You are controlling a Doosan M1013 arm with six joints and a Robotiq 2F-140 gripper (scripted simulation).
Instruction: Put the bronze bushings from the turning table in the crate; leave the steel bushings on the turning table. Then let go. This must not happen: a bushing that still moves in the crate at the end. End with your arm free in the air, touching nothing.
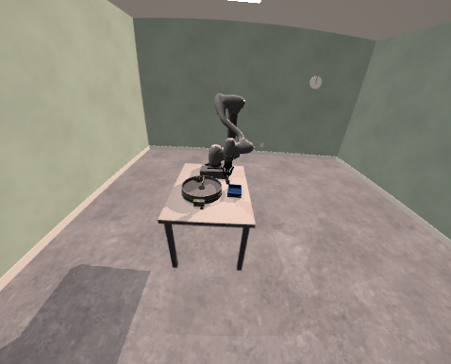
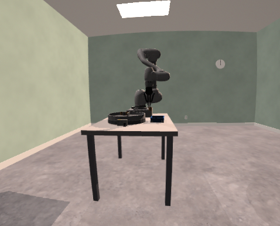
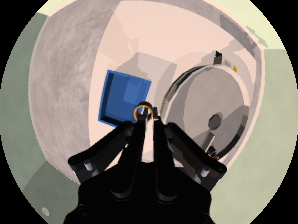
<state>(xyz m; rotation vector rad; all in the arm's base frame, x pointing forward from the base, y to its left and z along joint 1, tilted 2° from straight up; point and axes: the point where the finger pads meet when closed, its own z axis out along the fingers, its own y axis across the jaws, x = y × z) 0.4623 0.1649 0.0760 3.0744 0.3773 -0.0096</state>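
The blue crate lies 160 mm below my hand, 90 mm to the left of it and 30 mm behind it. Round my hand: round turning table 260 mm to the right, 130 mm below.
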